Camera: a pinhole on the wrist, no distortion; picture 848 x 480 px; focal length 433.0 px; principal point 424.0 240.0 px. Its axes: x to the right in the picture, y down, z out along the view. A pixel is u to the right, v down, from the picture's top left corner.
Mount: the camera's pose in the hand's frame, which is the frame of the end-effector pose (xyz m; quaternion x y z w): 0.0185 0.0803 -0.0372 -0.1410 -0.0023 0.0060 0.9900
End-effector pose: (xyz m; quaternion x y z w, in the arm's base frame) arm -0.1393 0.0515 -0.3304 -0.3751 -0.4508 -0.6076 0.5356
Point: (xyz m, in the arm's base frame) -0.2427 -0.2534 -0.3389
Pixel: behind the camera
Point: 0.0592 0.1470 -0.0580
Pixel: 749.2 397.7
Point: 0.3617 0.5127 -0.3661
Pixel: 215.9 447.9
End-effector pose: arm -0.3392 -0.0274 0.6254 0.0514 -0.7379 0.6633 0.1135
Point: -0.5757 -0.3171 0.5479
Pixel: 640.4 130.9
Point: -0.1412 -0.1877 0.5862
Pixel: outside the picture
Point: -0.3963 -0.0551 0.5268
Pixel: 486.7 247.7
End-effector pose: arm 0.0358 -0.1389 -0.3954 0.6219 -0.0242 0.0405 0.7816
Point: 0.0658 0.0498 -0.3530
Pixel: behind the camera
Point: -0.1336 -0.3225 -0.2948
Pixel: 72.1 103.1
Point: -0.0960 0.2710 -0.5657
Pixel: behind the camera
